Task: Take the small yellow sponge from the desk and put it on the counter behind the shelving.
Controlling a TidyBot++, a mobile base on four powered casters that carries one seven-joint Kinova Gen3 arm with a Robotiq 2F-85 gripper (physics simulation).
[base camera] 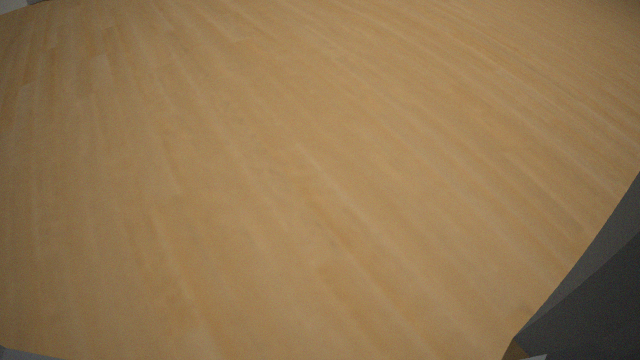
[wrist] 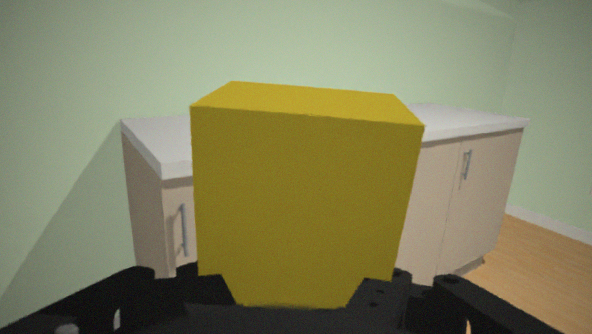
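Frame: origin at the arm's base, x ahead, y left, z up, level; millimetres.
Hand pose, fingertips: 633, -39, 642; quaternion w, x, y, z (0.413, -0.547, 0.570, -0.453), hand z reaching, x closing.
After its pixels a point has its place, as x, y, z.
The yellow sponge (wrist: 305,195) {580, -37, 699} fills the middle of the wrist view as a large block. My gripper (wrist: 295,263) {633, -39, 642} is shut on it, with the black finger parts at the bottom left and right of the sponge. The counter (wrist: 470,120) {1991, -890, 514} has a light top and beige cabinet doors and stands beyond the sponge against a green wall; the sponge hides its middle part. The counter's left end and right end both show. The gripper, sponge and counter top do not show in the base camera view. The desk does not show in either view.
Wooden floor (base camera: 300,175) {433, 2, -396} (wrist: 540,270) {2162, -1633, -396} spreads in front of the base and right of the counter. A dark grey surface (base camera: 595,300) {181, -232, -272} rises at the lower right of the base camera view. A pale green wall (wrist: 300,45) {2134, -114, 798} stands behind the counter and turns a corner at the right.
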